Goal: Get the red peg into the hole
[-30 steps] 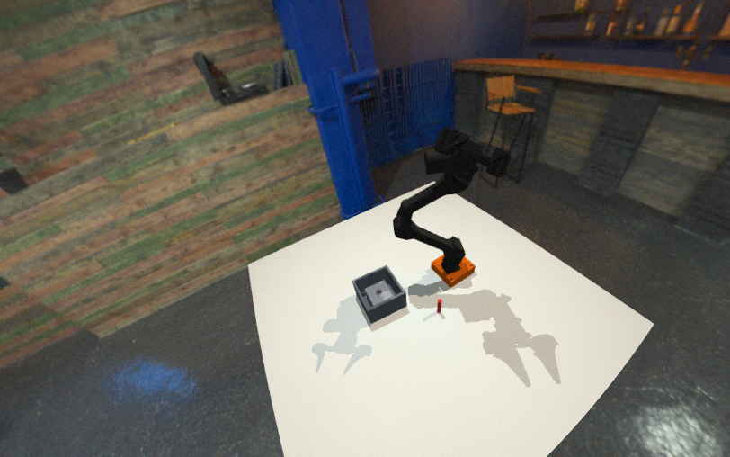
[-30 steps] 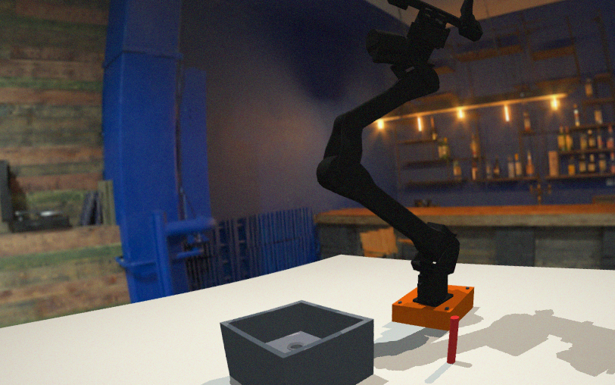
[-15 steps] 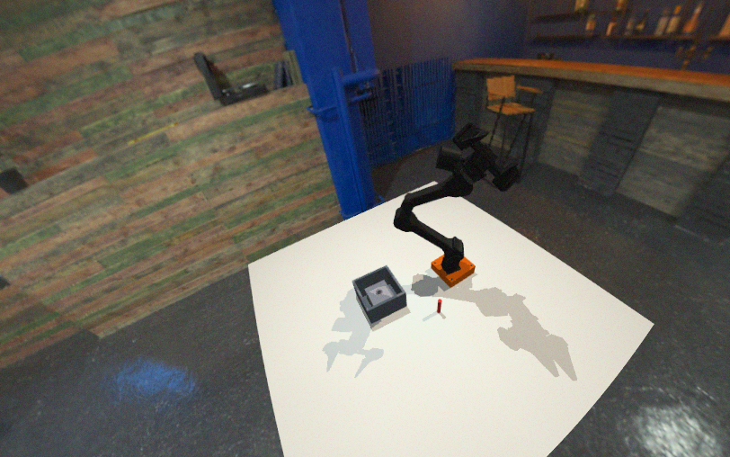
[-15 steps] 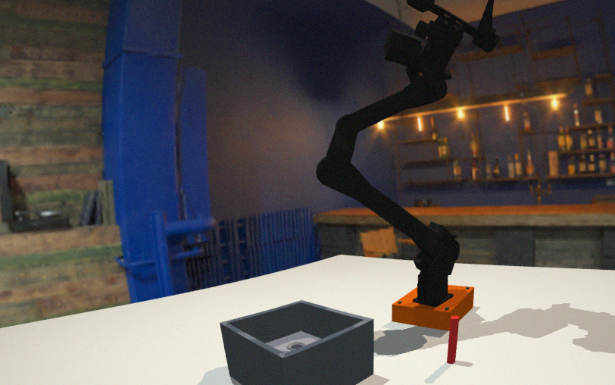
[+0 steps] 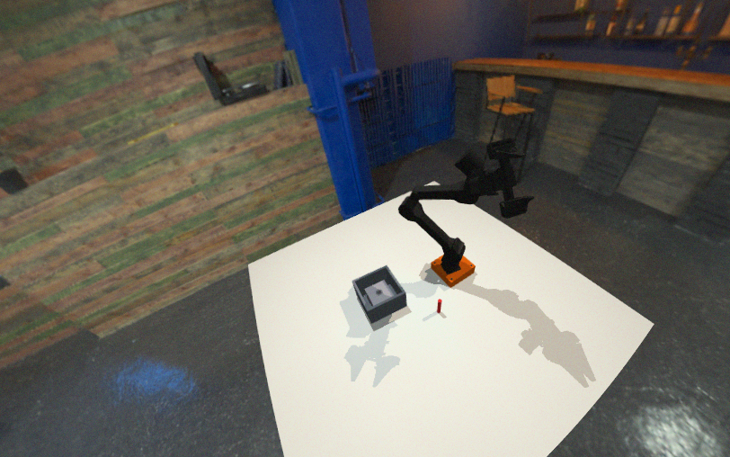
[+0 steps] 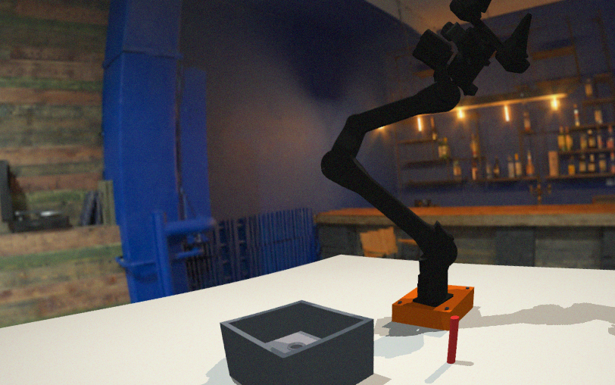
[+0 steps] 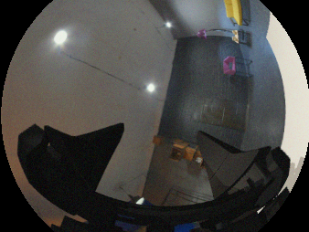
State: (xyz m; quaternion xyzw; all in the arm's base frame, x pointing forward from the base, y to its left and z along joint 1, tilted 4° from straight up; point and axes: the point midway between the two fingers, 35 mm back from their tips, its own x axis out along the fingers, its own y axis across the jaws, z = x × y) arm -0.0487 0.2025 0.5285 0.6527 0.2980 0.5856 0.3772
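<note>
Now: the red peg 550 mm below my gripper tip, 140 mm ahead of it and 90 mm to the right of it. Round my gripper tip: light grey plate (540 mm below, 340 mm ahead, 230 mm to the right); then dark grey box (560 mm below, 340 mm ahead, 230 mm to the right).
</note>
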